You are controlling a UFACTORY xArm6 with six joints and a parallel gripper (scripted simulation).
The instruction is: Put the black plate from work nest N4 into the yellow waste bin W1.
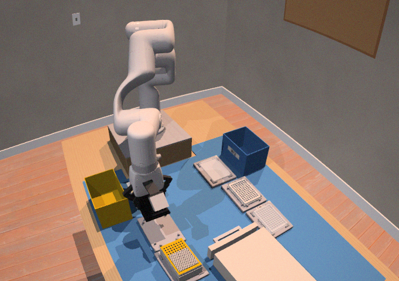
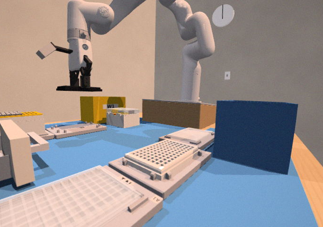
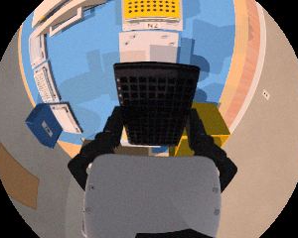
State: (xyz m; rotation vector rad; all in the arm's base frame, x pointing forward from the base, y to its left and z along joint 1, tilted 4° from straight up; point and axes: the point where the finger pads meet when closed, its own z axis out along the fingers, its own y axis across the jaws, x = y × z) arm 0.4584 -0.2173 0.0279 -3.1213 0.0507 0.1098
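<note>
Now: the yellow waste bin W1 170 mm behind my hand, 120 mm to the right of it and 120 mm below it. Also, from my hand: tip box (160 mm behind, 40 mm to the left, 120 mm below); grey work nest (20 mm ahead, 20 mm to the left, 150 mm below); black plate (10 mm below).
</note>
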